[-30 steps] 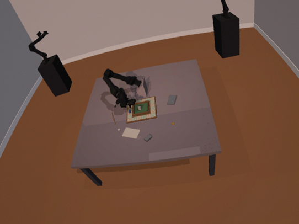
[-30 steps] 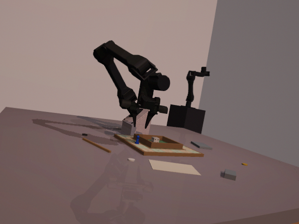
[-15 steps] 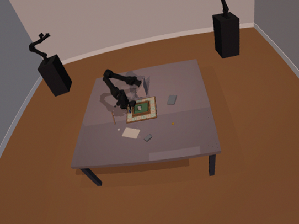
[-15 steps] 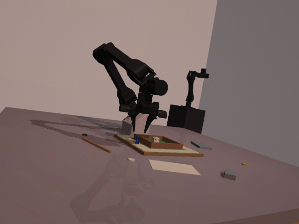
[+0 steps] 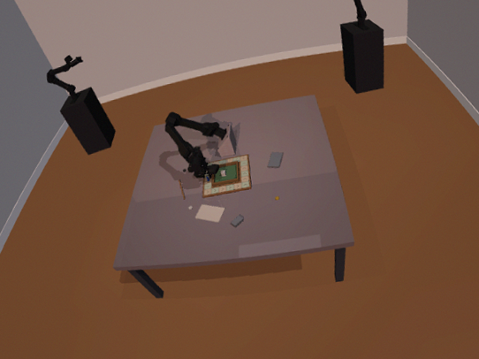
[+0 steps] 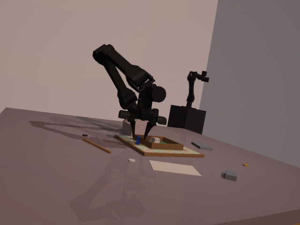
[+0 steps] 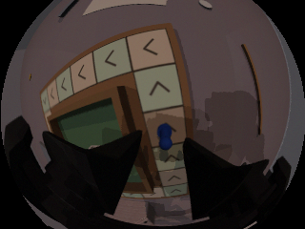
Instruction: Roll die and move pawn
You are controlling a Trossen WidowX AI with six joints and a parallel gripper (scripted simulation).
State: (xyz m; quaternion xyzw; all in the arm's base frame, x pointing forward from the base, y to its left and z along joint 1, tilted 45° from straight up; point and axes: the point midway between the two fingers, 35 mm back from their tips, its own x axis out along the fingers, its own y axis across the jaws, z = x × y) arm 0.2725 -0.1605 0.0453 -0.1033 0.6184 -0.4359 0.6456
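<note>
Now: the blue pawn 1 cm below my gripper tip. Round my gripper tip: white disc (17 cm ahead, 12 cm to the right, 3 cm below); wooden stick (18 cm to the right, 3 cm below); white die (2 cm behind, 10 cm to the left, 1 cm below).
</note>
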